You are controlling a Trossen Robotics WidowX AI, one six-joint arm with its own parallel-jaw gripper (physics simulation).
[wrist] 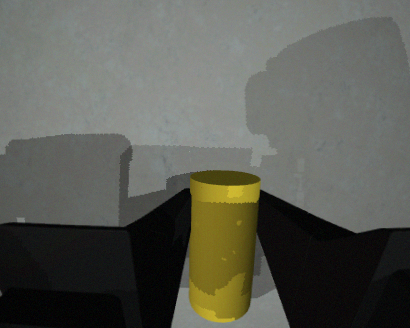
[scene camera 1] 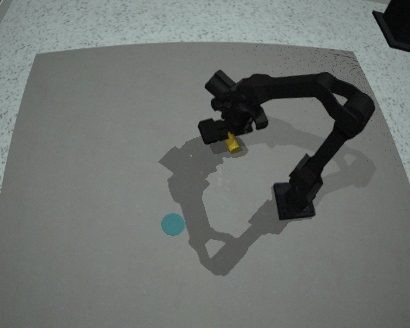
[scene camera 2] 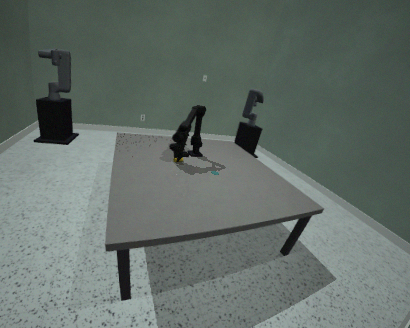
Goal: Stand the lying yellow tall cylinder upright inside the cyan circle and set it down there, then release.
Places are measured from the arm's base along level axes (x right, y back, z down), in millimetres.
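Pixels of known places: gripper, fingertip midpoint: (wrist: 222, 197) (scene camera 1: 227, 136) (scene camera 2: 175, 160); arm's base at its link origin: (scene camera 1: 296, 200) (scene camera 2: 195, 152).
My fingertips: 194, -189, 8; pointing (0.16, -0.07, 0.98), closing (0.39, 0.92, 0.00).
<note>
For each thing: its top centre in the pictures, then the offset to it from my fingertips, as dx, dy, dz. "spot": a spot on its surface instead. Level surfaces: height alone.
- yellow tall cylinder at its top centre: (wrist: 225, 260) (scene camera 1: 231, 137) -19, +8, -25
- grey table at its surface level: dz +8
- cyan circle at a spot on its surface: (scene camera 1: 172, 224) (scene camera 2: 215, 173) spot: -270, -141, +6
The yellow tall cylinder (scene camera 1: 233, 144) (scene camera 2: 178, 159) (wrist: 223, 247) lies on its side on the grey table (scene camera 1: 106, 130) (scene camera 2: 204, 202). My gripper (scene camera 1: 229, 134) (wrist: 222, 197) is down at the table and shut on the cylinder; in the wrist view both black fingers press against its sides. One end of the cylinder sticks out past the fingers. The cyan circle (scene camera 1: 172, 224) (scene camera 2: 215, 173) is a flat disc on the table, well away to the front left of the cylinder in scene camera 1. It has nothing on it.
The arm's black base (scene camera 1: 295, 203) (scene camera 2: 195, 153) stands on the table right of the circle. Two other grey arms on black pedestals (scene camera 2: 249, 133) (scene camera 2: 55, 118) stand on the floor beyond the table.
</note>
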